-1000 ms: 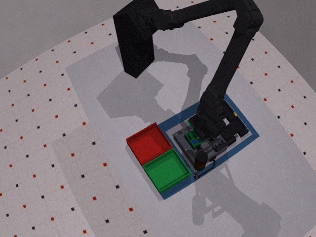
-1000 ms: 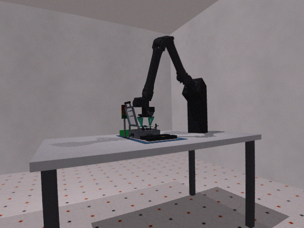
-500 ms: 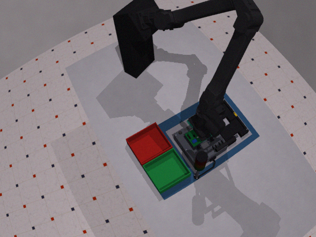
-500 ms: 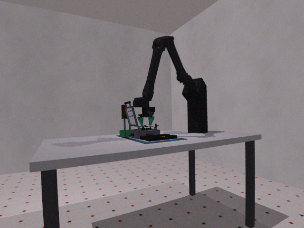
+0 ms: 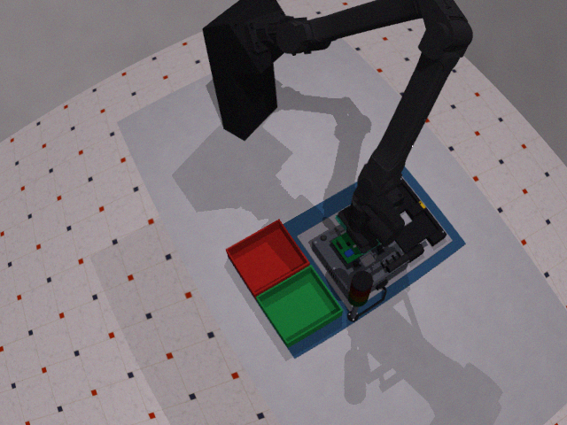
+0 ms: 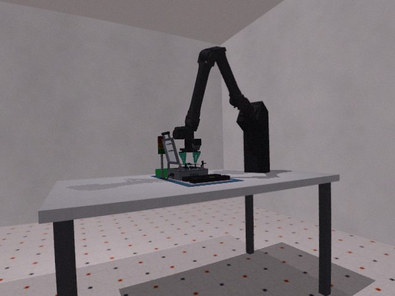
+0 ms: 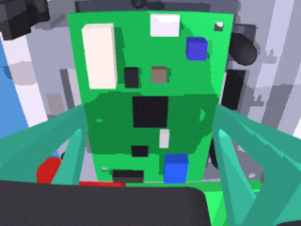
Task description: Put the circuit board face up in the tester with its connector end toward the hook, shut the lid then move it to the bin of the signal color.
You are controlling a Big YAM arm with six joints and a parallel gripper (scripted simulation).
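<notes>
My hand is right at the green circuit board. Also, from my hand: latch hook 70 mm behind, 50 mm to the left; tester lid 130 mm ahead, 90 mm above, 20 mm to the left; tester plate 20 mm below, 10 mm to the left, 10 mm ahead.
</notes>
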